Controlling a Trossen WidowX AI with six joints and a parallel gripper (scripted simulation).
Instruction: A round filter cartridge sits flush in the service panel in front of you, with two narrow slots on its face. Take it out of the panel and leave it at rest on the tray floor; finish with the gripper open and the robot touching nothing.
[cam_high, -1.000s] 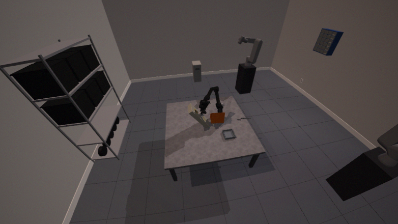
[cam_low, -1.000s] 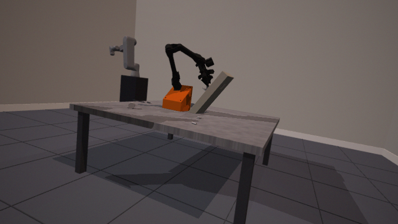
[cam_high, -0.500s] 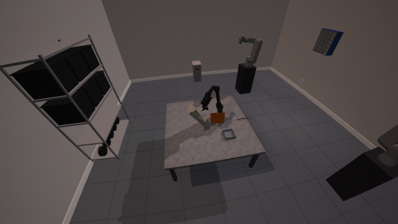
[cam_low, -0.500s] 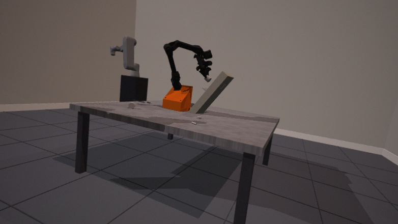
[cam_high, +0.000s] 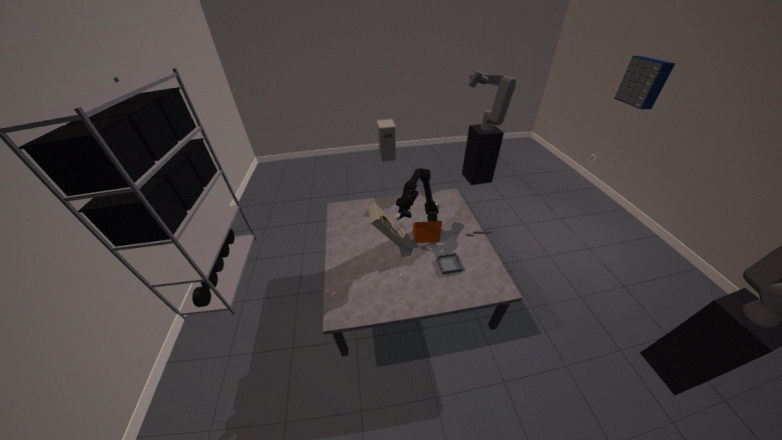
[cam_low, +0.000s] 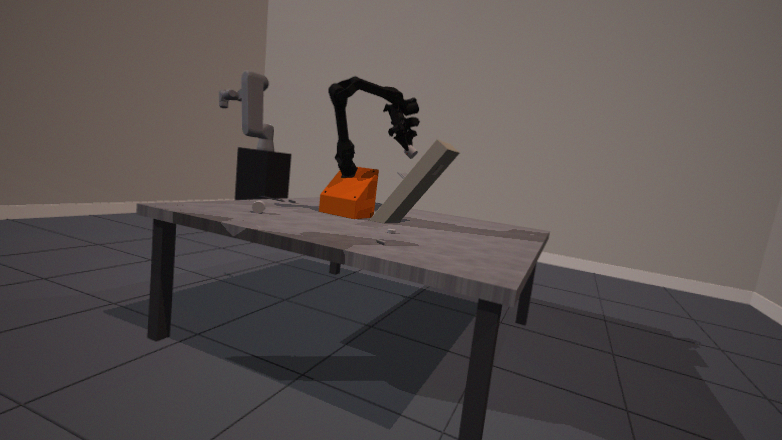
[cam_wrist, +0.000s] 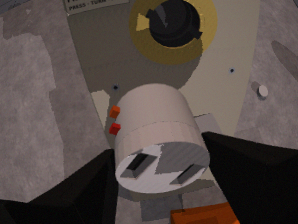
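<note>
My gripper tip is now 310 mm past the grey tray, 270 mm to the right of it and 300 mm above it. Also, from my gripper tip: round filter cartridge right at my gripper tip.
</note>
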